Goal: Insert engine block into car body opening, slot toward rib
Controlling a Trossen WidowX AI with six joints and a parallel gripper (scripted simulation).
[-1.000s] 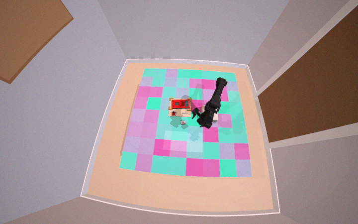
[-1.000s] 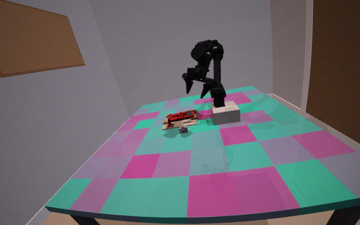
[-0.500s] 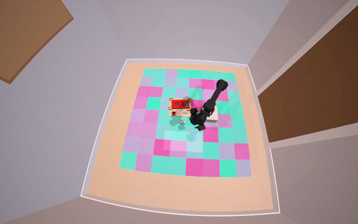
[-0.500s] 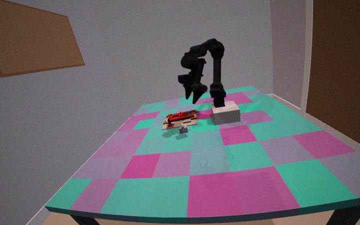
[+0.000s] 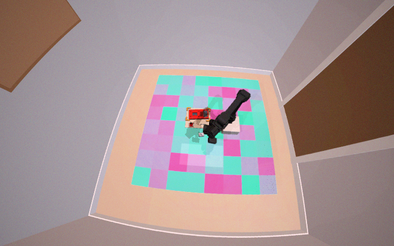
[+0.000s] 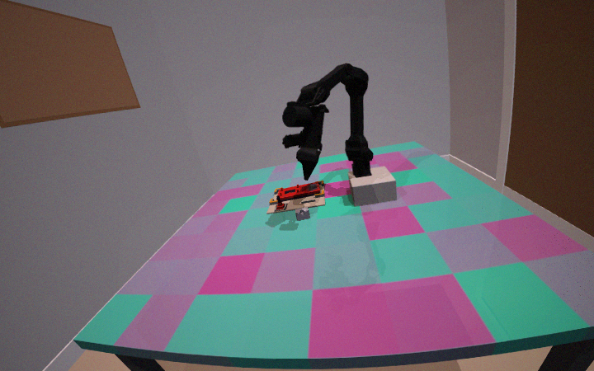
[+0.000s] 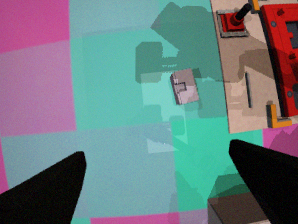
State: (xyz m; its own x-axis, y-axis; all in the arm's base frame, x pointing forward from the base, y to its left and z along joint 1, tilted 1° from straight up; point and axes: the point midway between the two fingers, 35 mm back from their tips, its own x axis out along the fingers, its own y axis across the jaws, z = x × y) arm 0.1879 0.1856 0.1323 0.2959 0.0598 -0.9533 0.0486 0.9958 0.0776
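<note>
Right now my gripper tip is 160 mm above the engine block, 60 mm short of it and 50 mm to the left of it.
</note>
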